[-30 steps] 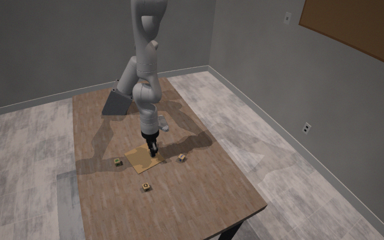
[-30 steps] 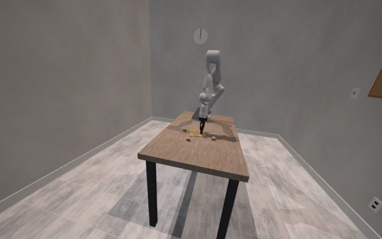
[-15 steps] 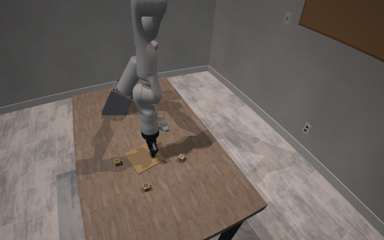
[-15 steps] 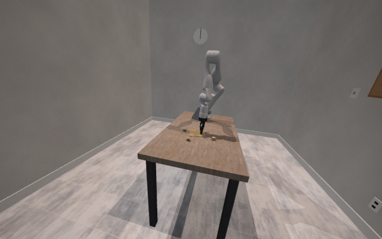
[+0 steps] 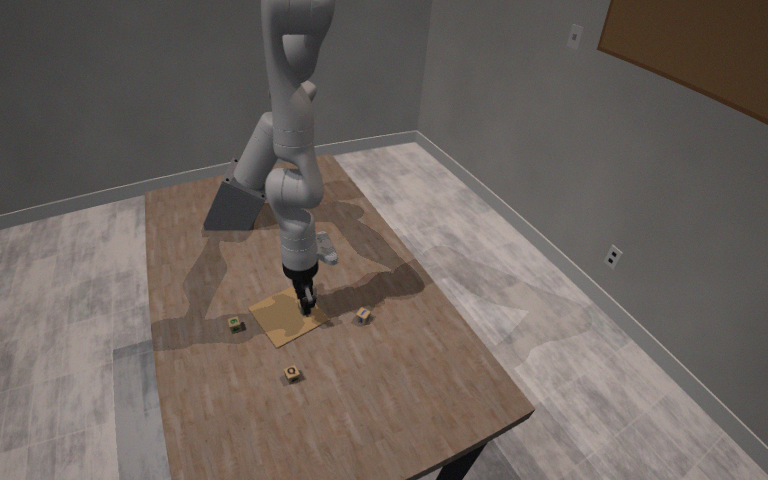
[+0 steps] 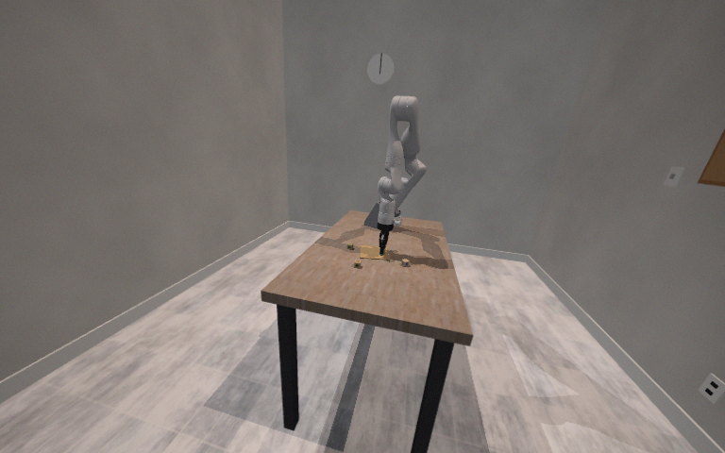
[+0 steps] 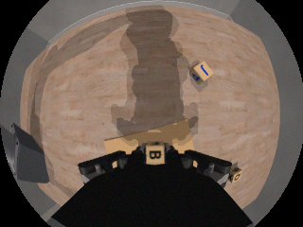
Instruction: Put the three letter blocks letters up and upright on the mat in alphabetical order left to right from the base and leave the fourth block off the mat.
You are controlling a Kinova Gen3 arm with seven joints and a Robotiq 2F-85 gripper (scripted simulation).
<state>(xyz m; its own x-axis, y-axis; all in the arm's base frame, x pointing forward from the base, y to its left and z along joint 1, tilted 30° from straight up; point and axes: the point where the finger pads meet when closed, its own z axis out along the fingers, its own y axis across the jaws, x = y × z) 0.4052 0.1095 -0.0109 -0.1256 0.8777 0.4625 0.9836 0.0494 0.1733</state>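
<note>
Now: the tan mat 4 cm to the right of my hand and 2 cm below it. From my hand the other things lie so: block: 18 cm ahead, 6 cm to the right, 1 cm below.
</note>
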